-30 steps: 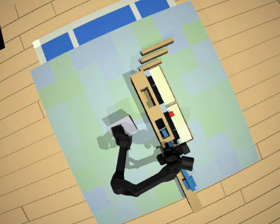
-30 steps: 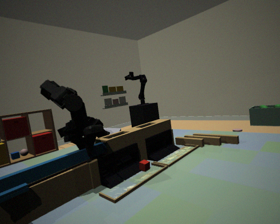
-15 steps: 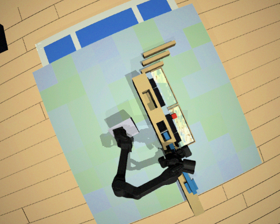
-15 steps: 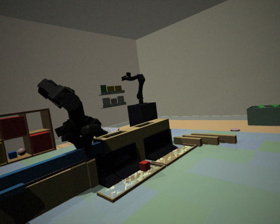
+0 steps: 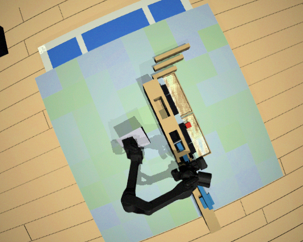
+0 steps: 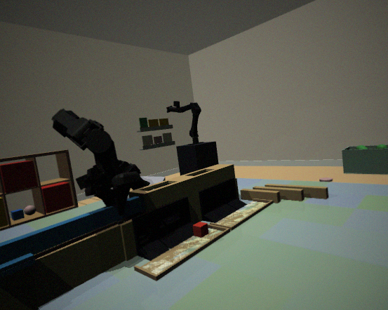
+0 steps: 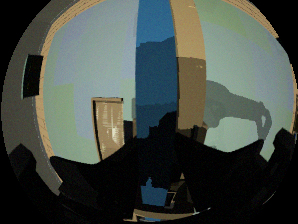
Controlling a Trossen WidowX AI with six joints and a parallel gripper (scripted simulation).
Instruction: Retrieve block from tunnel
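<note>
The tan covered tunnel lies 6 cm to the left of my gripper tip, 4 cm below it and 1 cm ahead of it.
</note>
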